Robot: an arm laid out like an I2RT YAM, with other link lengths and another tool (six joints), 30 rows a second.
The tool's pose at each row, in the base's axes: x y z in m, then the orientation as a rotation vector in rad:
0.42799, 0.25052, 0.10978, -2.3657, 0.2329, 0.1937
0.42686, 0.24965, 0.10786, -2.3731, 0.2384, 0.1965
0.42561, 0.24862, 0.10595, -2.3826, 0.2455, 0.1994
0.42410, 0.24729, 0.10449, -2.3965, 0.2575, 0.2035
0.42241, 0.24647, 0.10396, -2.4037, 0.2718, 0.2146
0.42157, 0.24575, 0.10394, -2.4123, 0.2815, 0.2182
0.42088, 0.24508, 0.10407, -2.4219, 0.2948, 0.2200
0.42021, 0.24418, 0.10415, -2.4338, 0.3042, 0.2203
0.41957, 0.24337, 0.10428, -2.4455, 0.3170, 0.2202
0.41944, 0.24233, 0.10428, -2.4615, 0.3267, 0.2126
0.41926, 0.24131, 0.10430, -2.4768, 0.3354, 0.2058
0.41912, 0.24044, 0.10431, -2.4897, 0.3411, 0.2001
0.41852, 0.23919, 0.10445, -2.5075, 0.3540, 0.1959
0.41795, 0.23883, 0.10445, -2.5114, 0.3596, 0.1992
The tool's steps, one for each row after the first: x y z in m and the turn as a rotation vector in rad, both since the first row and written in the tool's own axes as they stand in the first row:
-0.00061, 0.00215, 0.00085, -0.0077, 0.0006, 0.0047
-0.00131, 0.00444, 0.00159, -0.0176, 0.0018, 0.0105
-0.00233, 0.00669, 0.00182, -0.0320, 0.0042, 0.0201
-0.00377, 0.00801, 0.00176, -0.0409, 0.0015, 0.0335
-0.00451, 0.00872, 0.00133, -0.0501, 0.0029, 0.0413
-0.00513, 0.00926, 0.00082, -0.0601, 0.0067, 0.0511
-0.00570, 0.01000, 0.00019, -0.0722, 0.0108, 0.0577
-0.00625, 0.01063, -0.00042, -0.0841, 0.0160, 0.0665
-0.00626, 0.01140, -0.00114, -0.0993, 0.0261, 0.0708
-0.00633, 0.01215, -0.00184, -0.1138, 0.0352, 0.0746
-0.00637, 0.01279, -0.00245, -0.1261, 0.0424, 0.0767
-0.00684, 0.01372, -0.00337, -0.1437, 0.0511, 0.0841
-0.00736, 0.01410, -0.00358, -0.1482, 0.0509, 0.0888

